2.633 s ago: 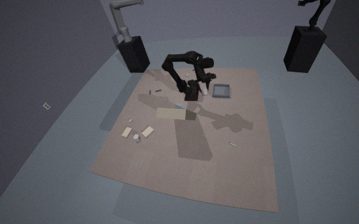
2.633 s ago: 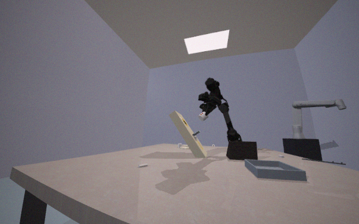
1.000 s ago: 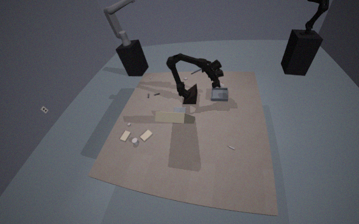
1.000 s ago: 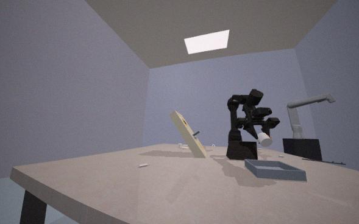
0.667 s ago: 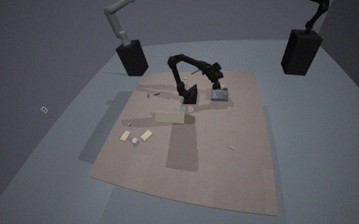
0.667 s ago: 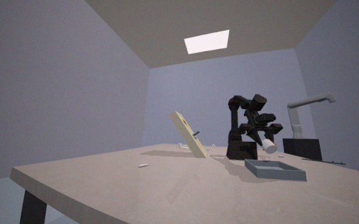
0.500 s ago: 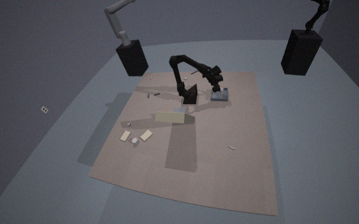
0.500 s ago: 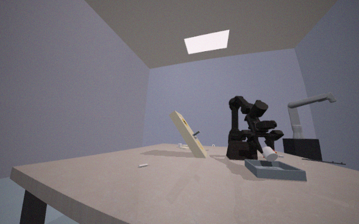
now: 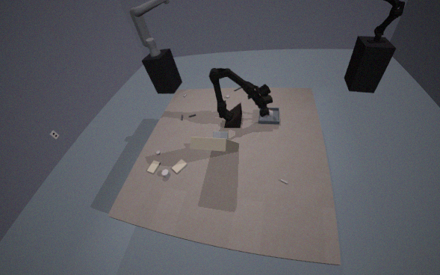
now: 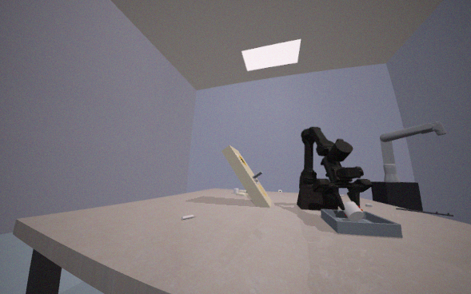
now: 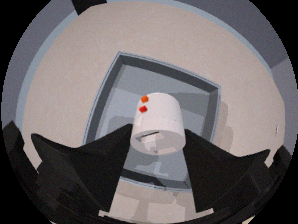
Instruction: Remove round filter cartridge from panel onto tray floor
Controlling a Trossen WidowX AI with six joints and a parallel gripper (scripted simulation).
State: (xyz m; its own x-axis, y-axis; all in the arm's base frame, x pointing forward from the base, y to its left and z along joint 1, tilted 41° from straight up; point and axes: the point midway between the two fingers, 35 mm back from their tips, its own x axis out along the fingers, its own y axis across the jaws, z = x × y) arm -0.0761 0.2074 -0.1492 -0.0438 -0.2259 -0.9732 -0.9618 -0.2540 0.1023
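Now: the round white cartridge 10 mm below my gripper tip. The rest, counted from my gripper tip: service panel 410 mm ahead, 250 mm to the right, 110 mm above; grey tray 40 mm below, 10 mm to the left.
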